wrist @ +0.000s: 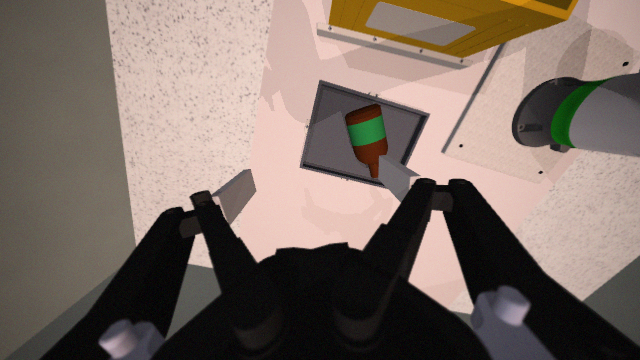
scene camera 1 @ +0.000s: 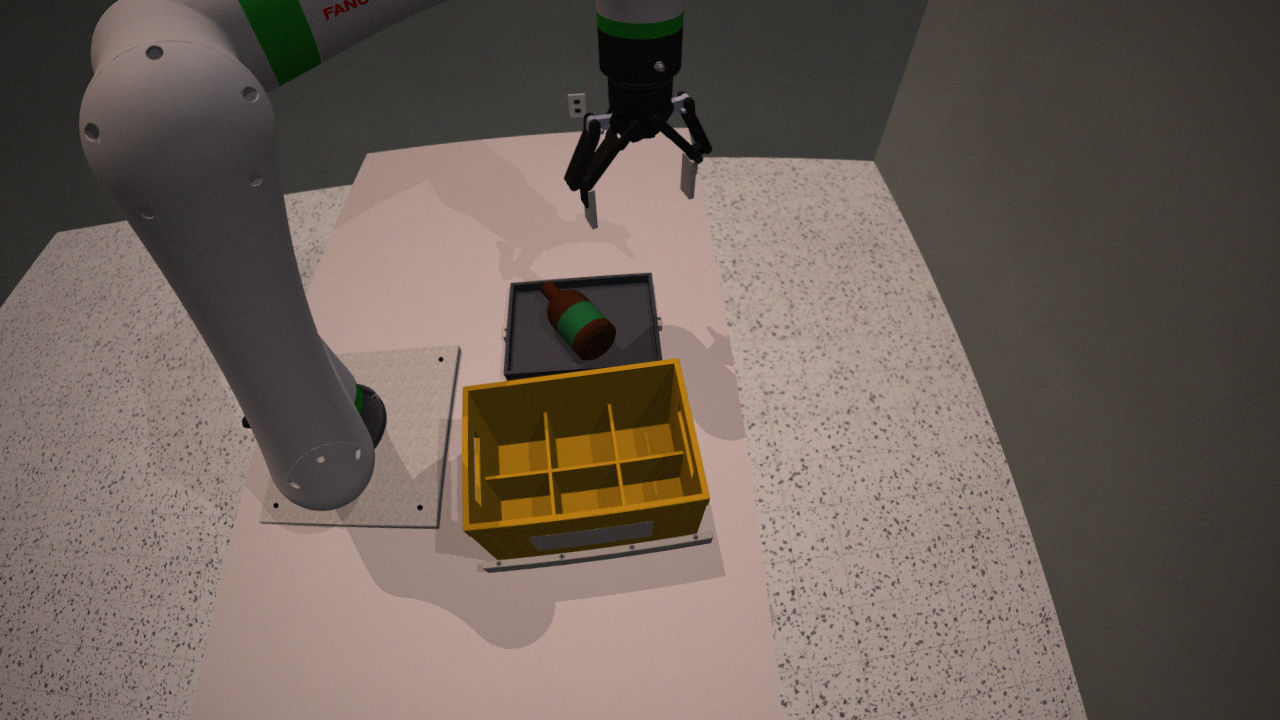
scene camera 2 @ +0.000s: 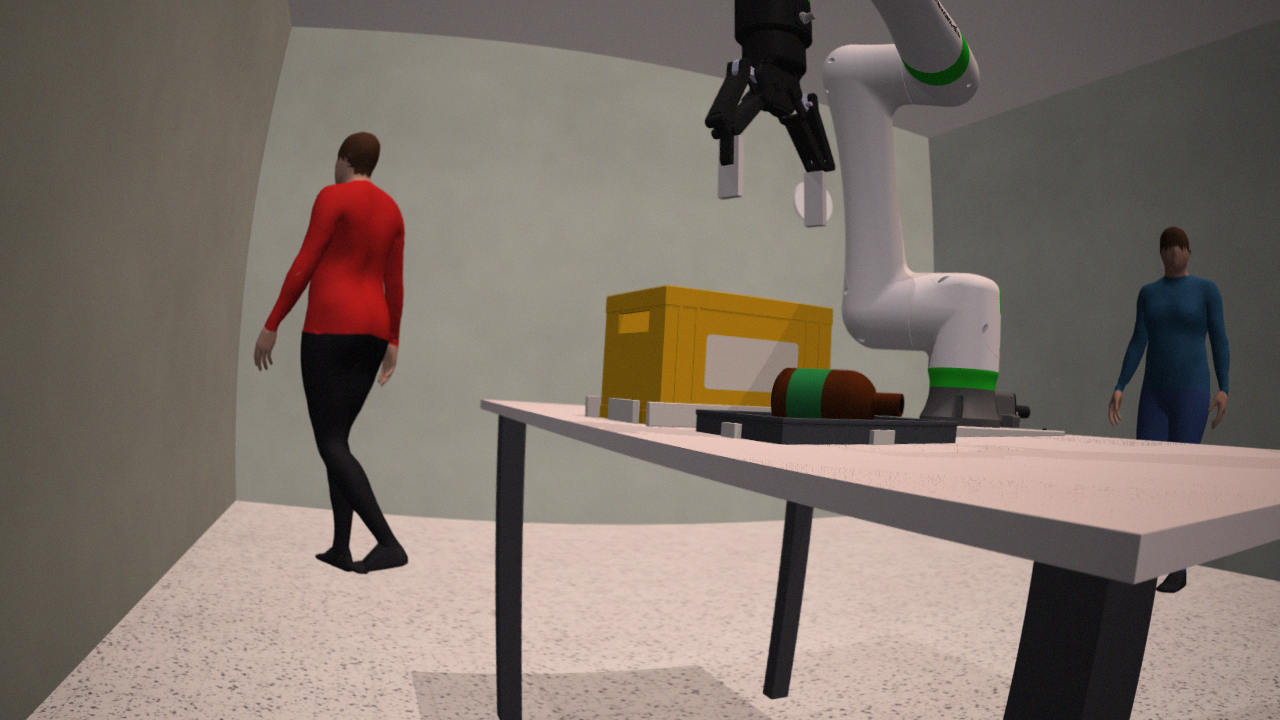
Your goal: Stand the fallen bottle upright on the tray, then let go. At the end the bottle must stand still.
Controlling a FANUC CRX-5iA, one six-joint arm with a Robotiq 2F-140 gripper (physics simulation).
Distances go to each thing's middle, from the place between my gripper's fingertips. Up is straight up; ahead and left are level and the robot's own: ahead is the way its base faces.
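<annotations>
You'd find the dark grey tray point(scene camera 1: 533, 348) 230 mm below my hand, and it's 40 mm to the right of my hand and 100 mm behind it.
</annotations>
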